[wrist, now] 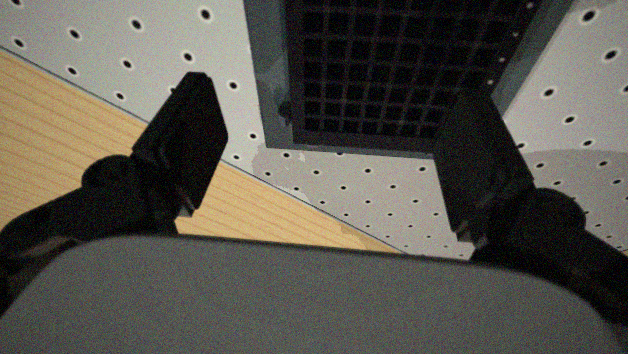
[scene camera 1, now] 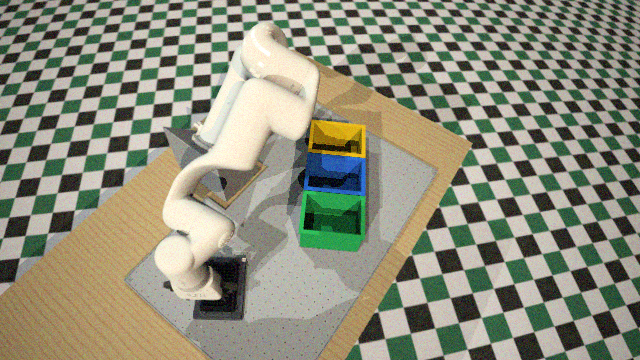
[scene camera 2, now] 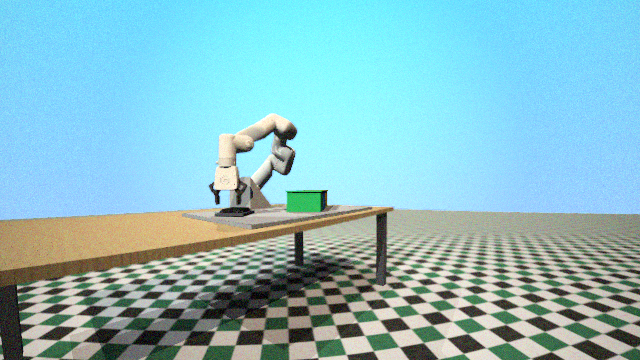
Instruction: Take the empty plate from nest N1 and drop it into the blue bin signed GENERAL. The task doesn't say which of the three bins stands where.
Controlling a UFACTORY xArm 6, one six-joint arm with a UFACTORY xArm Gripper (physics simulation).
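Places are measured from the arm's base along level axes (x up, y right, z ahead), in millimetres.
Where they show: gripper, fingertip midpoint: (wrist: 331, 114) (scene camera 1: 207, 294) (scene camera 2: 228, 204); arm's base, link origin: (scene camera 1: 211, 146) (scene camera 2: 249, 190).
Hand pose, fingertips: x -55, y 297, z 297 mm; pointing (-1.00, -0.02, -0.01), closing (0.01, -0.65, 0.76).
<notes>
Things, the pixels of their centre, and the offset from my fingertips. "pt": a spot on its surface instead. Level surfaces: height alone.
- black plate, body centre: (wrist: 404, 6) (scene camera 1: 219, 286) (scene camera 2: 235, 210) dx -25, dy -37, dz -2 mm
- dark grey nest, body centre: (scene camera 1: 220, 286) (scene camera 2: 235, 211) dx -33, dy -37, dz -2 mm
- blue bin, body centre: (scene camera 1: 333, 182) (scene camera 2: 309, 199) dx +6, dy -463, dz +34 mm
- yellow bin, surface spot: (scene camera 1: 337, 130) pt dx +30, dy -614, dz -70 mm
- grey perforated mat, surface height: dx -44 mm
- wooden table, surface height: dx -57 mm
The black plate (scene camera 1: 231, 276) (wrist: 370, 65), with a grid of dark wells, sits in the dark grey nest (scene camera 1: 220, 316) (scene camera 2: 234, 214) (wrist: 270, 65) near the table's near end. No N1 label is readable. My gripper (scene camera 2: 228, 201) (wrist: 331, 114) is open and empty, pointing down above the nest. In the wrist view its right finger overlaps the plate's lower right corner, and its left finger shows left of the nest. In scene camera 1 the wrist hides most of the gripper and part of the plate. The blue bin (scene camera 1: 334, 162) stands in the middle of the bin row; no sign is readable.
The yellow bin (scene camera 1: 337, 130) and the green bin (scene camera 1: 331, 241) (scene camera 2: 305, 201) stand on either side of the blue bin. The grey perforated mat (scene camera 1: 285, 300) lies under nest and bins. The arm's grey wedge base (scene camera 1: 237, 182) stands beside the mat on the wooden table (scene camera 1: 75, 260).
</notes>
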